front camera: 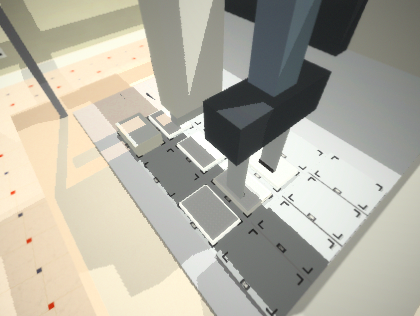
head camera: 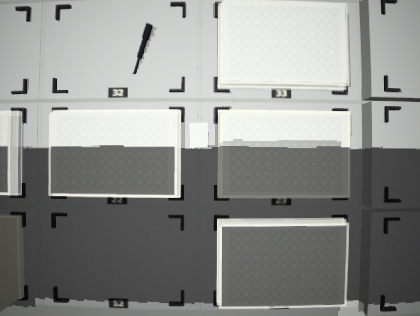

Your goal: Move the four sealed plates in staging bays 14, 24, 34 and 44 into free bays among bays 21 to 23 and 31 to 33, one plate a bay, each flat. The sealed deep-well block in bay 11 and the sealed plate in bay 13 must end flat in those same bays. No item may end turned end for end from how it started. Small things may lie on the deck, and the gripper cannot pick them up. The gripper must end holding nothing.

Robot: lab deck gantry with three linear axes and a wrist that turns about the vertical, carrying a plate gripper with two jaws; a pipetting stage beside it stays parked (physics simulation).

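Frame: origin at the robot's base, x back, y right, z up, level; metres.
Where they show: gripper, fingertip midpoint: (front camera: 251, 178); robot's base, link origin: (front camera: 118, 133).
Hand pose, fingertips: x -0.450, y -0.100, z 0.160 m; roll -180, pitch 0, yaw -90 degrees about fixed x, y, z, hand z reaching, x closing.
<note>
Things, the pixels of their top centre, and the offset from my fingertips. "*": a spot on its surface instead.
- bay 22, surface spot: (head camera: 115, 170) (front camera: 197, 152) * dy -0.034, dx +0.218, dz -0.145 m
- bay 23, surface spot: (head camera: 284, 172) * dy -0.033, dx +0.060, dz -0.145 m
- bay 33, surface spot: (head camera: 282, 42) * dy -0.156, dx +0.061, dz -0.145 m
- bay 13, surface spot: (head camera: 282, 265) (front camera: 208, 209) * dy +0.056, dx +0.060, dz -0.145 m
- bay 21, surface spot: (head camera: 4, 130) * dy -0.072, dx +0.330, dz -0.145 m
- deep-well block, top centre: (front camera: 137, 128) dy +0.057, dx +0.386, dz -0.118 m
- dark slim tool, top centre: (head camera: 140, 47) dy -0.154, dx +0.198, dz -0.152 m
- small white square, surface spot: (head camera: 198, 135) * dy -0.068, dx +0.141, dz -0.159 m
- dark slim thing, top centre: (front camera: 150, 95) dy -0.074, dx +0.547, dz -0.152 m
My gripper (front camera: 255, 181) is open and empty above the deck, over the area of bays 23 and 33. Sealed plates lie flat in bay 22 (front camera: 201, 151) (head camera: 115, 170), bay 23 (front camera: 254, 202) (head camera: 284, 172), bay 33 (front camera: 286, 176) (head camera: 282, 42) and bay 13 (front camera: 210, 212) (head camera: 282, 265). The plate in bay 21 (front camera: 167, 123) (head camera: 4, 130) shows partly. The deep-well block (front camera: 142, 134) (head camera: 9, 260) stands in bay 11, cut by the head view's left edge. In the front view no plate shows in bays 14, 24, 34 and 44.
A dark slim tool (head camera: 143, 47) lies slanted in bay 32. A small white square (head camera: 198, 135) lies between the plates of bays 22 and 23. Another dark slim thing (front camera: 150, 96) lies at the deck's far left. The pale parked stage (front camera: 187, 75) rises behind bay 21.
</note>
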